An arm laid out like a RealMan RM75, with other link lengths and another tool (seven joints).
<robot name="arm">
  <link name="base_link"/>
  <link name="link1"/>
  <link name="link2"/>
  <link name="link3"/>
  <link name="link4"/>
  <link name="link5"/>
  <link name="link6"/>
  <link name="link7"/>
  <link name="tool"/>
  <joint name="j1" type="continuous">
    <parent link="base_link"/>
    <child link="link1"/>
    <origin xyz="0 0 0.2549" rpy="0 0 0"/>
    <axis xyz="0 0 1"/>
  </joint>
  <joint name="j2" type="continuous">
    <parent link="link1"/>
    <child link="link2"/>
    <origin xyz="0 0 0" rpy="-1.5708 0 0"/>
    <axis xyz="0 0 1"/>
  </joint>
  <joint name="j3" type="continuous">
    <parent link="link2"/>
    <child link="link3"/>
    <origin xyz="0 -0.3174 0" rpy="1.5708 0 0"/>
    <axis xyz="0 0 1"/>
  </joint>
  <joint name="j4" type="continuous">
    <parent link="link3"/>
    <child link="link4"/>
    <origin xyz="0 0 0" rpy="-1.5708 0 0"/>
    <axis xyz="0 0 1"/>
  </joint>
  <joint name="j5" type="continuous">
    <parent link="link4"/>
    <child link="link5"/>
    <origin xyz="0 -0.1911 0" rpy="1.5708 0 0"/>
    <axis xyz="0 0 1"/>
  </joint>
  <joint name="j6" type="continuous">
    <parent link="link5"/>
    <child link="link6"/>
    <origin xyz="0 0 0" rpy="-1.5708 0 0"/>
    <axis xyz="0 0 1"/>
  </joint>
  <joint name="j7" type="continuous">
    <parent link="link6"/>
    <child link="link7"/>
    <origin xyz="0 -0.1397 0" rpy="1.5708 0 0"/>
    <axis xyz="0 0 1"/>
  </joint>
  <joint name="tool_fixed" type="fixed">
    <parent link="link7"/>
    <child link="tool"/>
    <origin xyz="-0.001 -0.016 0.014" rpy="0.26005 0 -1.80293"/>
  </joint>
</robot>
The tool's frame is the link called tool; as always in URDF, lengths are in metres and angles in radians. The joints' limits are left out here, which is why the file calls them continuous.
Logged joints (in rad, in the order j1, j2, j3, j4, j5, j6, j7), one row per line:
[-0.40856 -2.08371 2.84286 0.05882 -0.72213 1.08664 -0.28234]
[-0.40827 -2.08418 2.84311 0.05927 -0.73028 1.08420 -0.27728]
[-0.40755 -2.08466 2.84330 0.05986 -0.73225 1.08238 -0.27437]
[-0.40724 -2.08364 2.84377 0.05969 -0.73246 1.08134 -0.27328]
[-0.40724 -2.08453 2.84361 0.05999 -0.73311 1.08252 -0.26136]
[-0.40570 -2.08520 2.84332 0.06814 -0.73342 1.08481 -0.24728]
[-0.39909 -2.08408 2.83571 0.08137 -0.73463 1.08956 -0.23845]
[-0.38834 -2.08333 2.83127 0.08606 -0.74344 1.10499 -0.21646]
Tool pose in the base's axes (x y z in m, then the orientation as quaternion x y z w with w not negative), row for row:
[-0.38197 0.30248 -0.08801 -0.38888 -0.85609 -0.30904 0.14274]
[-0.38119 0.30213 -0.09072 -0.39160 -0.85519 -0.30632 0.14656]
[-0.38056 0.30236 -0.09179 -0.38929 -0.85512 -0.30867 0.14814]
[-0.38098 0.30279 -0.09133 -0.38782 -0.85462 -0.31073 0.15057]
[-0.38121 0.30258 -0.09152 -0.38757 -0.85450 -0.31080 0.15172]
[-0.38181 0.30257 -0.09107 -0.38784 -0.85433 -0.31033 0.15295]
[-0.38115 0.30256 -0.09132 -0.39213 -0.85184 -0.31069 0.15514]
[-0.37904 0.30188 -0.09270 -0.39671 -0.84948 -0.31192 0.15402]
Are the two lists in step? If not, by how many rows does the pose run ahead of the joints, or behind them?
The pose runs 2 rows behind the joints: the pose in row i belongs to the joints in row i - 2.
